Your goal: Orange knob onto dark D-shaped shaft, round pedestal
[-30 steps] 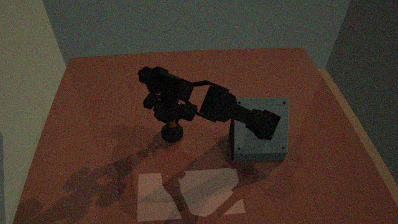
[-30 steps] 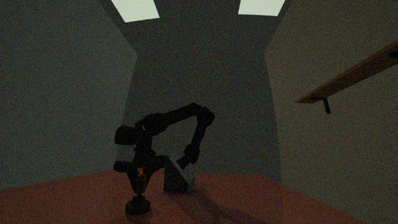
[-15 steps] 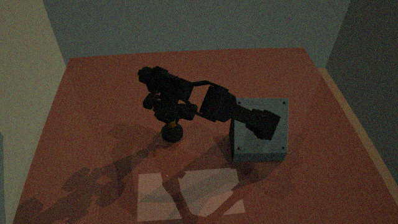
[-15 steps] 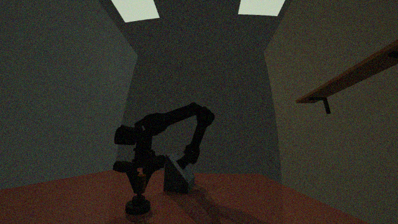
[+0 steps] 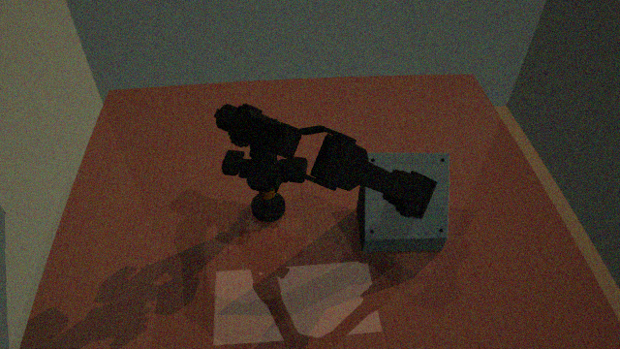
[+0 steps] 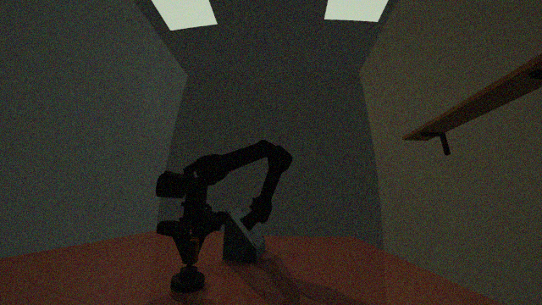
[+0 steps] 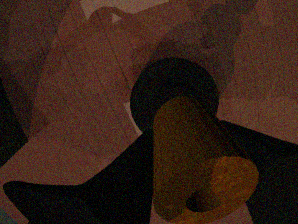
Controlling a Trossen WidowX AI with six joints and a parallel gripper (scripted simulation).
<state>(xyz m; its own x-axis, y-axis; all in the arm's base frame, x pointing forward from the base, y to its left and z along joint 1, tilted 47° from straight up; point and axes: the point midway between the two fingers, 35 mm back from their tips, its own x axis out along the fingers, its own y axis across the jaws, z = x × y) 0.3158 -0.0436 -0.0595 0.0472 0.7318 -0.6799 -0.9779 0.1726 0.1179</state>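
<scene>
Now: gripper tip 2 cm below the orange knob. The rest, counted from my gripper tip: pedestal 4 cm below.
</scene>
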